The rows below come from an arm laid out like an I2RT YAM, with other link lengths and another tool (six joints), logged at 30 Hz.
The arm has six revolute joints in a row. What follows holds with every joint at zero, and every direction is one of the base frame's. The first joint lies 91.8 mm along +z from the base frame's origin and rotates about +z. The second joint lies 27.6 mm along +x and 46.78 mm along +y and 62.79 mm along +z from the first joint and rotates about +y. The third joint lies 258.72 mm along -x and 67.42 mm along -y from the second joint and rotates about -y. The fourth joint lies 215.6 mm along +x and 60.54 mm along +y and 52.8 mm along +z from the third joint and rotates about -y. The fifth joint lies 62.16 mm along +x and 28.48 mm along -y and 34.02 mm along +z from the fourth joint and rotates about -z. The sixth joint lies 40.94 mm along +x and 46.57 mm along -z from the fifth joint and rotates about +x. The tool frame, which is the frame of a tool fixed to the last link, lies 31 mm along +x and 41 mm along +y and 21 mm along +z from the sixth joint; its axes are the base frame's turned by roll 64.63, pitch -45.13 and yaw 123.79 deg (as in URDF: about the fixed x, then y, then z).
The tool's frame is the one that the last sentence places.
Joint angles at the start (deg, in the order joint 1, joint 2, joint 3, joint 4, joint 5, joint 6):
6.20 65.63 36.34 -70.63 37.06 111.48
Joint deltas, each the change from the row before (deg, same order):
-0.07 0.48 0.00 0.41 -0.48 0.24
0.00 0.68 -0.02 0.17 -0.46 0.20
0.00 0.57 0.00 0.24 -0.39 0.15
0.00 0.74 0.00 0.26 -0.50 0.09
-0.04 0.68 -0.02 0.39 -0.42 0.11
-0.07 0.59 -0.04 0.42 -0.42 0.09
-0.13 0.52 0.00 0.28 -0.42 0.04
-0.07 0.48 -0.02 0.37 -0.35 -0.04
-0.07 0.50 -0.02 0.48 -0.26 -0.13
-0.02 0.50 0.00 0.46 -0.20 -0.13
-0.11 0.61 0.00 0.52 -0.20 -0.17
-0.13 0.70 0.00 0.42 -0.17 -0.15
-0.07 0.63 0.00 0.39 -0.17 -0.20
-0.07 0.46 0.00 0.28 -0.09 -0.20
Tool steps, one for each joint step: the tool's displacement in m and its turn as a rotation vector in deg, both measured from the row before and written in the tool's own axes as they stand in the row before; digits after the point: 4 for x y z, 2 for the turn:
-0.0007 -0.0014 0.0007 -0.04 -0.50 0.26
-0.0011 -0.0015 0.0008 -0.20 -0.57 -0.21
-0.0008 -0.0015 0.0007 -0.11 -0.45 -0.09
-0.0012 -0.0019 0.0009 -0.13 -0.59 -0.26
-0.0010 -0.0018 0.0009 -0.11 -0.49 -0.09
-0.0009 -0.0017 0.0009 -0.08 -0.48 0.00
-0.0008 -0.0013 0.0009 -0.12 -0.51 -0.04
-0.0007 -0.0015 0.0008 -0.01 -0.39 -0.06
-0.0006 -0.0017 0.0008 0.05 -0.28 -0.08
-0.0005 -0.0018 0.0007 0.07 -0.21 -0.12
-0.0005 -0.0019 0.0010 0.00 -0.25 -0.14
-0.0006 -0.0018 0.0011 -0.13 -0.28 -0.27
-0.0006 -0.0018 0.0009 -0.05 -0.25 -0.32
-0.0004 -0.0013 0.0007 -0.04 -0.16 -0.28

